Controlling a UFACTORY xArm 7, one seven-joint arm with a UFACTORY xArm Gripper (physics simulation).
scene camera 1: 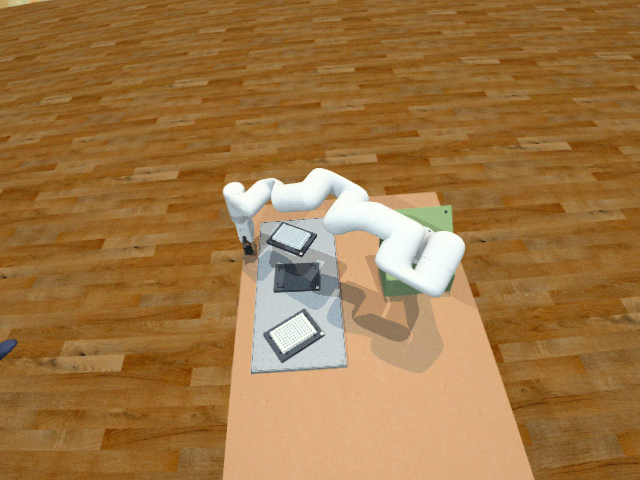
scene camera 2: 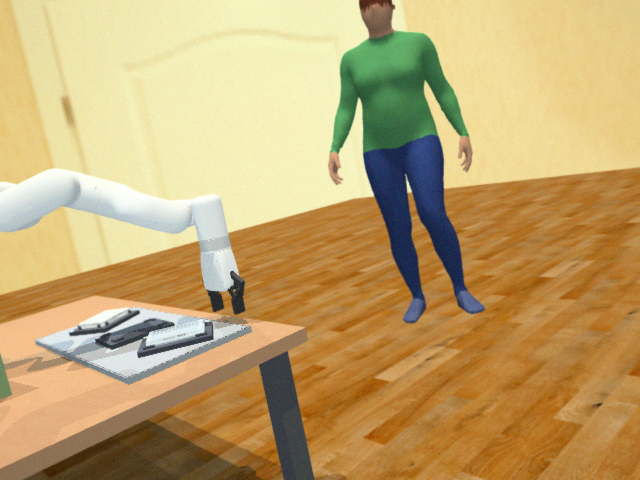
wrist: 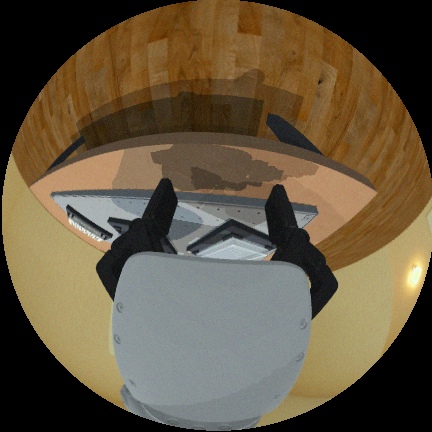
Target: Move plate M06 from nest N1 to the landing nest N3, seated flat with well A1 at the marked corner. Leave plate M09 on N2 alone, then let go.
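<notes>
A pale, bluish plate (scene camera 1: 292, 236) (scene camera 2: 175, 333) (wrist: 234, 248) sits in a dark nest near one end of the grey board. A white plate (scene camera 1: 294, 332) (scene camera 2: 104, 318) (wrist: 85, 229) sits in a dark nest near the other end. Between them is an empty dark nest (scene camera 1: 297, 277) (scene camera 2: 135, 332). The labels M06, M09 and N1 to N3 cannot be read. My gripper (scene camera 1: 248, 252) (scene camera 2: 227, 311) (wrist: 220, 191) is open and empty, above the table's edge beside the bluish plate and clear of it. In the wrist view my gripper body partly hides the nests.
The perforated grey board (scene camera 1: 330, 356) (scene camera 2: 124, 369) lies on the orange-brown table (scene camera 1: 392, 428) (scene camera 2: 273, 332) (wrist: 345, 191). A green block (scene camera 1: 433, 219) (scene camera 2: 3, 377) stands by the arm's base. A person in a green top (scene camera 2: 398, 93) stands on the floor beyond the table.
</notes>
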